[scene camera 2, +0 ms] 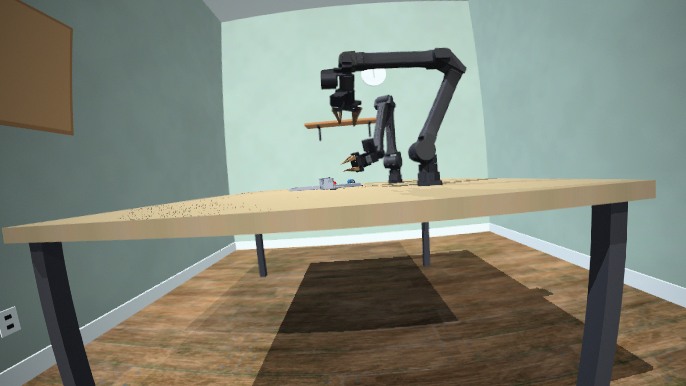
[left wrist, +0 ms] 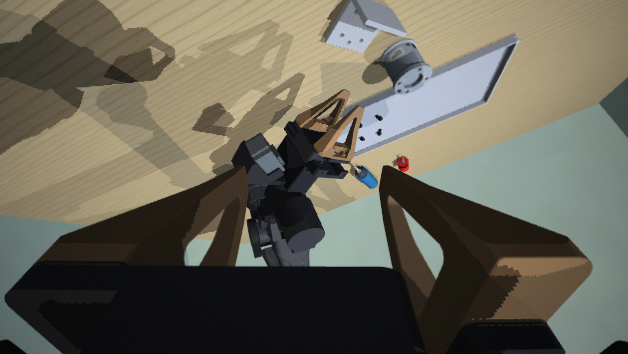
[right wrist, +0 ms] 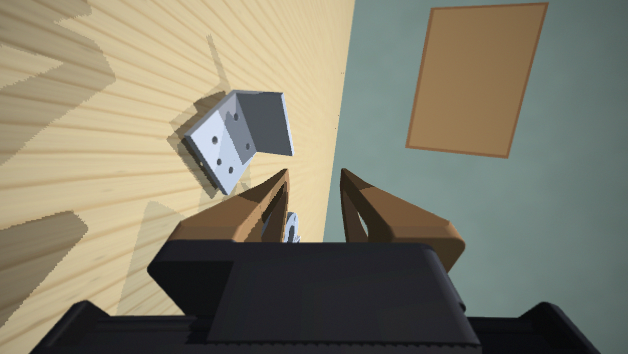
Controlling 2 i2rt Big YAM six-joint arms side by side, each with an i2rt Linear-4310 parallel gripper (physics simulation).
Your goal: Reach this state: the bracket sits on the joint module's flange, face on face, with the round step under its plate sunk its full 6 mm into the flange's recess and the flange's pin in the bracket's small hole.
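Frame: origin at the left arm's base, x ahead, y right, z down, level; centimetres.
Where they show: left gripper, fingertip midpoint: (scene camera 2: pixel 347 125) (left wrist: pixel 313 177); right gripper, fingertip midpoint: (scene camera 2: pixel 342 167) (left wrist: pixel 354 98) (right wrist: pixel 314 176); left arm's base at its link origin: (scene camera 2: pixel 429 184); right arm's base at its link origin: (scene camera 2: pixel 395 182) (left wrist: pixel 257 187).
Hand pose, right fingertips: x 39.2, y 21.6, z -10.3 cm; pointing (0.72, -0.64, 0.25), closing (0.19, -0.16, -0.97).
Observation:
Things, the pixels of their top centre, and the offset from my right fingertips. "spot": a spot on its surface instead.
- joint module at its top centre: (right wrist: pixel 292 239) (left wrist: pixel 414 82) dy +7.0, dx +11.7, dz +3.9 cm
- shallow light tray at its top centre: (left wrist: pixel 408 115) (scene camera 2: pixel 326 185) dy +26.2, dx +16.9, dz +8.7 cm
- blue-handled tool at a spot on its surface: (left wrist: pixel 367 178) spot: dy +53.6, dx +7.7, dz +6.4 cm
- small red object at its top centre: (left wrist: pixel 405 167) dy +56.3, dx +21.0, dz +6.9 cm
The grey L-shaped bracket (left wrist: pixel 350 35) (right wrist: pixel 216 145) lies on the table, its holed plate down and its other plate standing up; the round step is hidden. The joint module (left wrist: pixel 404 65) (right wrist: pixel 294 220) stands upright beside it, apart, with its flange and recess facing up. The flange's pin cannot be made out. In scene camera 2 both are too small to tell apart. My right gripper (scene camera 2: pixel 343 167) (left wrist: pixel 354 98) (right wrist: pixel 314 176) is partly open and empty, above the table near the bracket. My left gripper (scene camera 2: pixel 347 123) is open and empty, high above the table.
A shallow light tray (left wrist: pixel 450 90) lies beside the module, with several small dark screws (left wrist: pixel 378 118) at its near end. A blue-handled tool (left wrist: pixel 367 178) and a small red object (left wrist: pixel 403 163) lie near the table edge. The right arm extends beneath the left gripper in the left wrist view.

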